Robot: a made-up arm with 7 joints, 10 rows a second.
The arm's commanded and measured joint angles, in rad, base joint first. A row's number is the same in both.
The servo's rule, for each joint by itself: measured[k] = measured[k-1] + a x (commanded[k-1-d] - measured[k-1]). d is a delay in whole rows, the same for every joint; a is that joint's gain. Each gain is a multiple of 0.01, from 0.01 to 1. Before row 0 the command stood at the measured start. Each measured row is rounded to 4 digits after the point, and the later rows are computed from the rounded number. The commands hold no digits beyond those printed.
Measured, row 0:
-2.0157, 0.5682, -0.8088, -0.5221, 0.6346, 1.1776, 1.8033
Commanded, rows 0 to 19:
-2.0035, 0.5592, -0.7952, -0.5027, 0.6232, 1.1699, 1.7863
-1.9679, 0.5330, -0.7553, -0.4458, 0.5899, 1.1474, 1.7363
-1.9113, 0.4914, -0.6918, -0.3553, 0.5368, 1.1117, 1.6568
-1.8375, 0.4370, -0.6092, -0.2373, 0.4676, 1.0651, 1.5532
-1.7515, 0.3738, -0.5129, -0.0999, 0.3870, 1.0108, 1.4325
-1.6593, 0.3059, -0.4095, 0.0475, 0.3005, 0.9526, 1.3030
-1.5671, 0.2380, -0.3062, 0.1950, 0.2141, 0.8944, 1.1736
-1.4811, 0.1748, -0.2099, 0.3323, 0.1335, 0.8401, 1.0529
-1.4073, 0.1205, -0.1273, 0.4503, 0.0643, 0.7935, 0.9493
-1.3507, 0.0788, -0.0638, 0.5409, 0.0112, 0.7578, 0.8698
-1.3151, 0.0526, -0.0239, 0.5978, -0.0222, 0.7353, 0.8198
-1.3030, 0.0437, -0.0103, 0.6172, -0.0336, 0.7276, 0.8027
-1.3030, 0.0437, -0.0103, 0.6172, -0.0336, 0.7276, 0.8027
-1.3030, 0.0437, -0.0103, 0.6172, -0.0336, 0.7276, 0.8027
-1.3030, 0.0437, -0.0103, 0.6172, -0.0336, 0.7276, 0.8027
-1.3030, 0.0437, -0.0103, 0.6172, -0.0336, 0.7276, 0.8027
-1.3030, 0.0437, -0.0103, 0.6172, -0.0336, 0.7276, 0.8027
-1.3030, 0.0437, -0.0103, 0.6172, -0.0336, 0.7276, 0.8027
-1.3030, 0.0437, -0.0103, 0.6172, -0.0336, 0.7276, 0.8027
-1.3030, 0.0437, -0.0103, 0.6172, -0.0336, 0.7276, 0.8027
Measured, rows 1 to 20:
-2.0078, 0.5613, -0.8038, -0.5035, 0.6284, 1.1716, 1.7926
-1.9819, 0.5395, -0.7859, -0.4481, 0.6076, 1.1527, 1.7571
-1.9360, 0.5025, -0.7511, -0.3590, 0.5694, 1.1207, 1.6939
-1.8720, 0.4521, -0.6986, -0.2422, 0.5144, 1.0773, 1.6053
-1.7937, 0.3918, -0.6299, -0.1056, 0.4456, 1.0254, 1.4964
-1.7063, 0.3257, -0.5484, 0.0414, 0.3672, 0.9686, 1.3746
-1.6158, 0.2582, -0.4588, 0.1889, 0.2845, 0.9107, 1.2480
-1.5282, 0.1940, -0.3667, 0.3266, 0.2030, 0.8556, 1.1251
-1.4496, 0.1374, -0.2781, 0.4454, 0.1281, 0.8072, 1.0143
-1.3853, 0.0923, -0.1988, 0.5371, 0.0650, 0.7687, 0.9233
-1.3397, 0.0617, -0.1341, 0.5954, 0.0179, 0.7426, 0.8581
-1.3158, 0.0478, -0.0883, 0.6163, -0.0099, 0.7309, 0.8232
-1.3075, 0.0446, -0.0594, 0.6172, -0.0227, 0.7283, 0.8103
-1.3046, 0.0439, -0.0412, 0.6172, -0.0286, 0.7278, 0.8055
-1.3036, 0.0437, -0.0298, 0.6172, -0.0313, 0.7276, 0.8037
-1.3032, 0.0437, -0.0226, 0.6172, -0.0325, 0.7276, 0.8031
-1.3031, 0.0437, -0.0180, 0.6172, -0.0331, 0.7276, 0.8028
-1.3030, 0.0437, -0.0152, 0.6172, -0.0334, 0.7276, 0.8027
-1.3030, 0.0437, -0.0134, 0.6172, -0.0335, 0.7276, 0.8027
-1.3030, 0.0437, -0.0123, 0.6172, -0.0336, 0.7276, 0.8027
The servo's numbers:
d 0
a 0.65 0.77 0.37 0.96 0.54 0.78 0.63

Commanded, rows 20 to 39:
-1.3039, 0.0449, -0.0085, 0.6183, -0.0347, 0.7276, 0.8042
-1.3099, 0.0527, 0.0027, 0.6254, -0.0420, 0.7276, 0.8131
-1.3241, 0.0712, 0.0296, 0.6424, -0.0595, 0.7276, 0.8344
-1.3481, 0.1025, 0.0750, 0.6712, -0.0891, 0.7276, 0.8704
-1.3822, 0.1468, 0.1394, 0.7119, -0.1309, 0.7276, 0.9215
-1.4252, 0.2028, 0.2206, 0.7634, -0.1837, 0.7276, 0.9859
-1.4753, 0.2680, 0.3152, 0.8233, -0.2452, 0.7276, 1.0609
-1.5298, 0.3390, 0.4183, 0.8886, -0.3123, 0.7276, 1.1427
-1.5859, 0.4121, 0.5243, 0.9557, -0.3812, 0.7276, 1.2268
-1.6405, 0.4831, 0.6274, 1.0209, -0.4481, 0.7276, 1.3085
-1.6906, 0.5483, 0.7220, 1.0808, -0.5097, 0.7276, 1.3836
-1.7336, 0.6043, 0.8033, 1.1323, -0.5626, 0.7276, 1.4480
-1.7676, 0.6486, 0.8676, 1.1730, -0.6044, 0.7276, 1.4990
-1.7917, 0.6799, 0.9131, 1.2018, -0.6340, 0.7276, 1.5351
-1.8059, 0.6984, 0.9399, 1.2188, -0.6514, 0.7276, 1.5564
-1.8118, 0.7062, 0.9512, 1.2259, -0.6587, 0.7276, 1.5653
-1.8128, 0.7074, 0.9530, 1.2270, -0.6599, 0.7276, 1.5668
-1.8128, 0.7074, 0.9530, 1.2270, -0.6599, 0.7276, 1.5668
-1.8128, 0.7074, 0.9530, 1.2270, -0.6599, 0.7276, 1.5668
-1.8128, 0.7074, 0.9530, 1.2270, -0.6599, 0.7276, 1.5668
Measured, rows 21 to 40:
-1.3036, 0.0446, -0.0109, 0.6183, -0.0342, 0.7276, 0.8036
-1.3077, 0.0508, -0.0059, 0.6251, -0.0384, 0.7276, 0.8096
-1.3184, 0.0665, 0.0072, 0.6417, -0.0498, 0.7276, 0.8252
-1.3377, 0.0942, 0.0323, 0.6700, -0.0710, 0.7276, 0.8537
-1.3666, 0.1347, 0.0719, 0.7102, -0.1033, 0.7276, 0.8964
-1.4047, 0.1871, 0.1269, 0.7613, -0.1467, 0.7276, 0.9528
-1.4506, 0.2494, 0.1966, 0.8208, -0.1999, 0.7276, 1.0209
-1.5021, 0.3184, 0.2786, 0.8859, -0.2606, 0.7276, 1.0976
-1.5566, 0.3905, 0.3695, 0.9529, -0.3257, 0.7276, 1.1790
-1.6111, 0.4618, 0.4649, 1.0182, -0.3918, 0.7276, 1.2606
-1.6628, 0.5284, 0.5600, 1.0783, -0.4555, 0.7276, 1.3381
-1.7088, 0.5868, 0.6500, 1.1301, -0.5133, 0.7276, 1.4073
-1.7470, 0.6344, 0.7305, 1.1713, -0.5625, 0.7276, 1.4651
-1.7761, 0.6694, 0.7981, 1.2006, -0.6011, 0.7276, 1.5092
-1.7955, 0.6917, 0.8506, 1.2181, -0.6283, 0.7276, 1.5389
-1.8061, 0.7029, 0.8878, 1.2256, -0.6447, 0.7276, 1.5555
-1.8105, 0.7064, 0.9119, 1.2269, -0.6529, 0.7276, 1.5626
-1.8120, 0.7072, 0.9271, 1.2270, -0.6567, 0.7276, 1.5652
-1.8125, 0.7074, 0.9367, 1.2270, -0.6584, 0.7276, 1.5662
-1.8127, 0.7074, 0.9427, 1.2270, -0.6592, 0.7276, 1.5666

